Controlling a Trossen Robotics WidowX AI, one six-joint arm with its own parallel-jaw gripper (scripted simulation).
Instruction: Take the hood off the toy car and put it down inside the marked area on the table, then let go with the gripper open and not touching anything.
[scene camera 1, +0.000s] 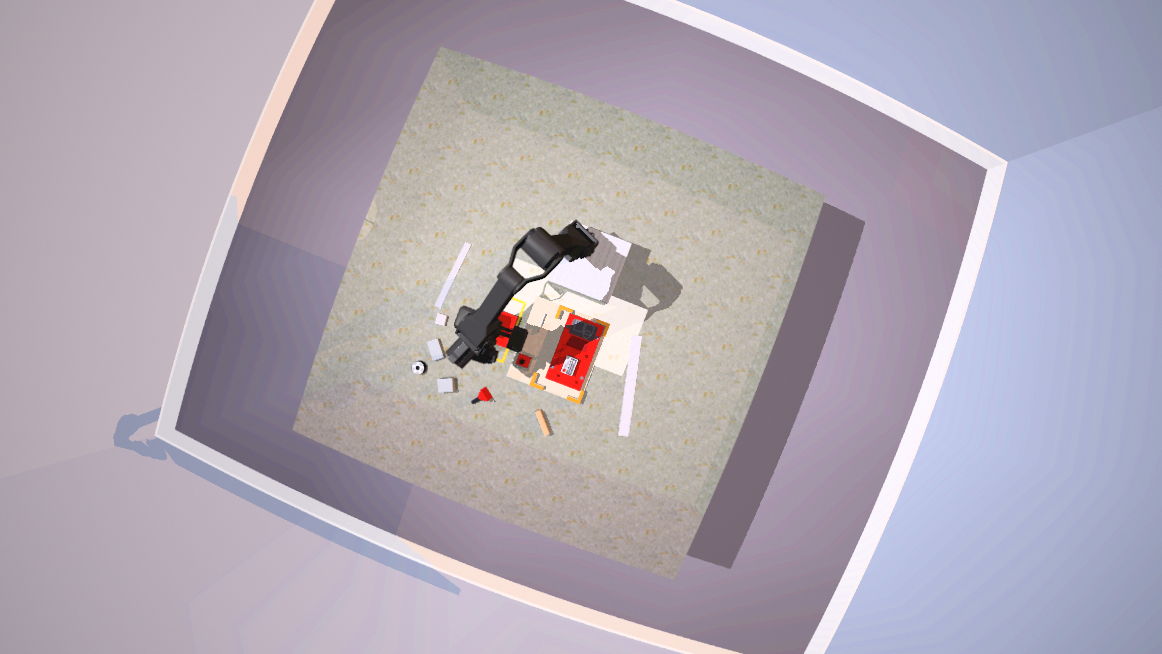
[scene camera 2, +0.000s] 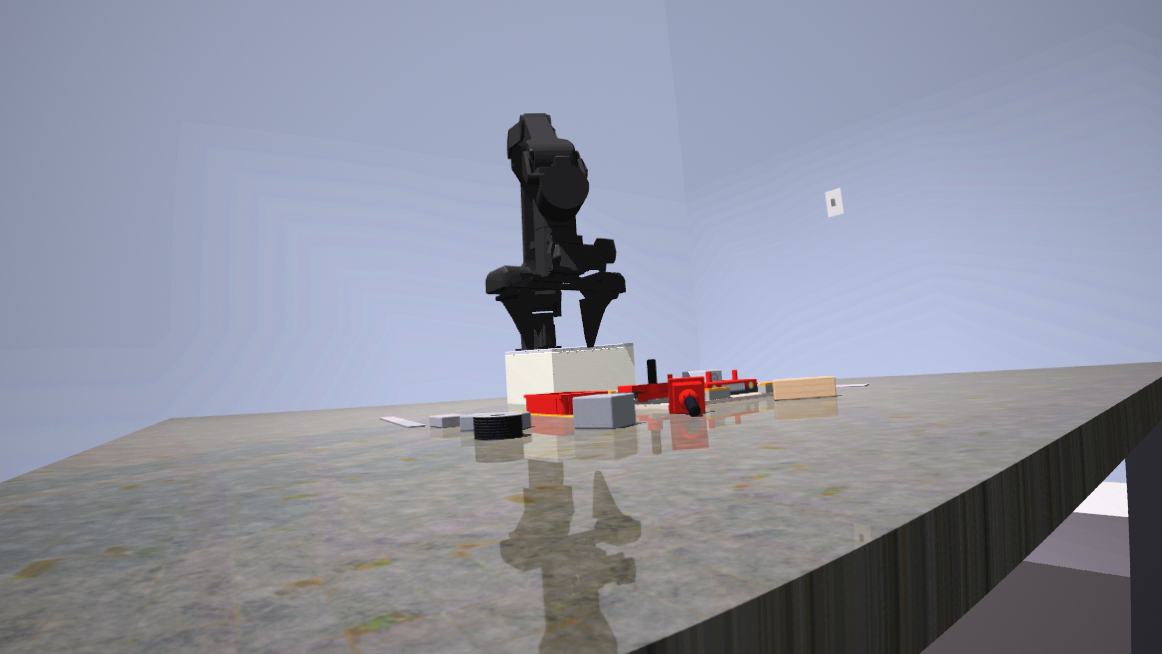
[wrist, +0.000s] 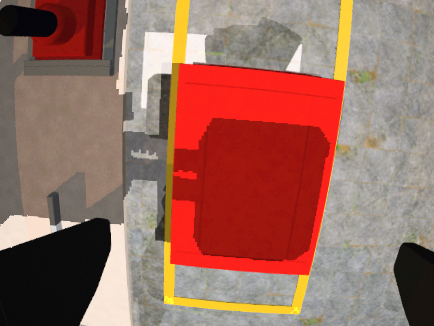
Observation:
The gripper (scene camera 2: 561, 348) is open, with nothing in its grasp. Also in view: a red toy car body (scene camera 1: 580, 337), a red hood (scene camera 2: 560, 403), a black wheel (scene camera 2: 502, 426) and a wooden block (scene camera 2: 811, 387).
The red hood shows as well in the wrist view (wrist: 253, 149). The gripper also shows in scene camera 1 (scene camera 1: 496, 328) and in the wrist view (wrist: 259, 250). The wrist view does not show the red toy car body: it is out of frame. The wrist view does not show the black wheel: it is out of frame.

